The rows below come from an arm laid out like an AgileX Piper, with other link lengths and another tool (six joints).
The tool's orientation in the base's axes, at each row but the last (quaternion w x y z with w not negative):
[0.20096 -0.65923 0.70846 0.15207]
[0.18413 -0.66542 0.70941 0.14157]
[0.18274 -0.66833 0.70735 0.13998]
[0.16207 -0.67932 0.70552 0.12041]
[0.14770 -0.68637 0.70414 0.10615]
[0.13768 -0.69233 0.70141 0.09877]
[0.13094 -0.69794 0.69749 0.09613]
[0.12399 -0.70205 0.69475 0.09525]
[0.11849 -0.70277 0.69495 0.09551]
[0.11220 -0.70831 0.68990 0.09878]
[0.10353 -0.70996 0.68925 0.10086]
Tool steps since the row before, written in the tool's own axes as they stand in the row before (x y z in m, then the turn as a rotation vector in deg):
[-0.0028 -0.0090 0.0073 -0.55 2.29 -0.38]
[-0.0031 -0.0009 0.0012 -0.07 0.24 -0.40]
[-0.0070 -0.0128 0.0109 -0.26 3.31 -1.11]
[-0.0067 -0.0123 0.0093 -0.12 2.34 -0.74]
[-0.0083 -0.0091 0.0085 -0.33 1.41 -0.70]
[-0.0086 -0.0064 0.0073 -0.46 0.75 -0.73]
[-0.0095 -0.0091 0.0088 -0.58 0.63 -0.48]
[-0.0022 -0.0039 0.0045 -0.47 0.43 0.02]
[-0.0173 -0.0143 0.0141 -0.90 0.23 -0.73]
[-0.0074 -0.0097 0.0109 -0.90 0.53 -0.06]
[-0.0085 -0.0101 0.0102 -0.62 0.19 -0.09]
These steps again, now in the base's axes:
[0.0097 0.0052 -0.0046 -2.28 0.49 0.49]
[0.0011 0.0032 0.0004 -0.26 -0.10 0.38]
[0.0138 0.0102 -0.0060 -3.37 -0.04 0.96]
[0.0130 0.0092 -0.0053 -2.38 -0.07 0.61]
[0.0097 0.0104 -0.0045 -1.45 0.11 0.70]
[0.0068 0.0104 -0.0037 -0.79 0.21 0.80]
[0.0094 0.0117 -0.0049 -0.66 0.40 0.61]
[0.0040 0.0035 -0.0034 -0.44 0.45 0.11]
[0.0144 0.0208 -0.0078 -0.27 0.64 0.96]
[0.0096 0.0105 -0.0080 -0.56 0.83 0.31]
[0.0098 0.0113 -0.0073 -0.21 0.56 0.26]

